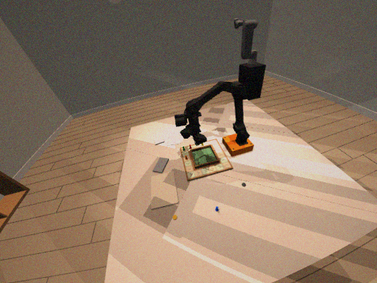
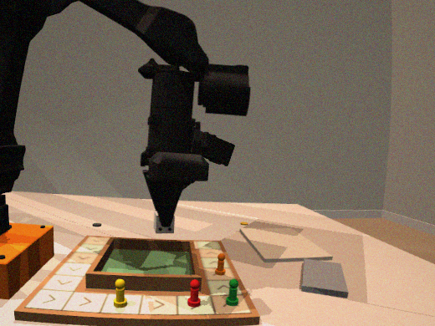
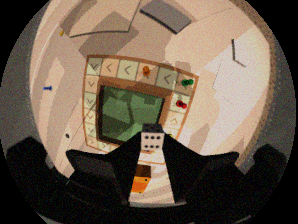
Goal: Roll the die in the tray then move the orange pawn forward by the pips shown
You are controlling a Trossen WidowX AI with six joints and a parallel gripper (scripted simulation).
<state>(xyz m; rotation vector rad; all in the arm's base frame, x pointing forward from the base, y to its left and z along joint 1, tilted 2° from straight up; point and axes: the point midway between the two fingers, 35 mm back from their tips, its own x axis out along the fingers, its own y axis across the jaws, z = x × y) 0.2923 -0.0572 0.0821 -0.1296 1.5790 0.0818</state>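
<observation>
My gripper tip is now 90 mm short of the orange pawn, 30 mm to the right of it and 70 mm above it. Also, from my gripper tip: die right at my gripper tip; then yellow pawn 50 mm behind, 60 mm to the right, 70 mm below; then red pawn 40 mm ahead, 60 mm to the right, 70 mm below.
</observation>
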